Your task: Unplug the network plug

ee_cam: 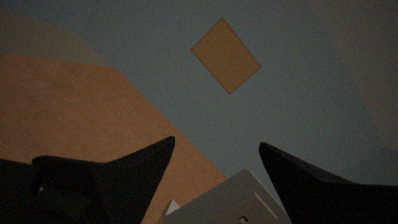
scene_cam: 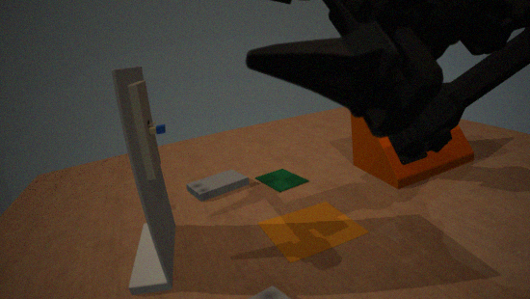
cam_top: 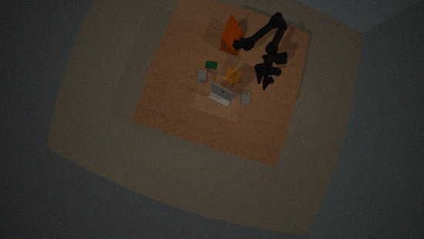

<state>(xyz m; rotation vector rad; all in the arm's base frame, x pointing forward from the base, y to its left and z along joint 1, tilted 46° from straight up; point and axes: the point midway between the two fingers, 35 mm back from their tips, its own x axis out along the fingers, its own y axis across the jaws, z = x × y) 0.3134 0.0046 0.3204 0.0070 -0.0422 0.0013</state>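
The network plug is 200 mm to the right of my gripper tip, 100 mm below it and 70 mm ahead of it. The rest, counted from my gripper tip: green patch (370 mm to the right, 270 mm below, 140 mm behind); then grey upright panel (200 mm to the right, 160 mm below, 90 mm ahead); then yellow marked square (270 mm below, 170 mm to the right, 110 mm behind).
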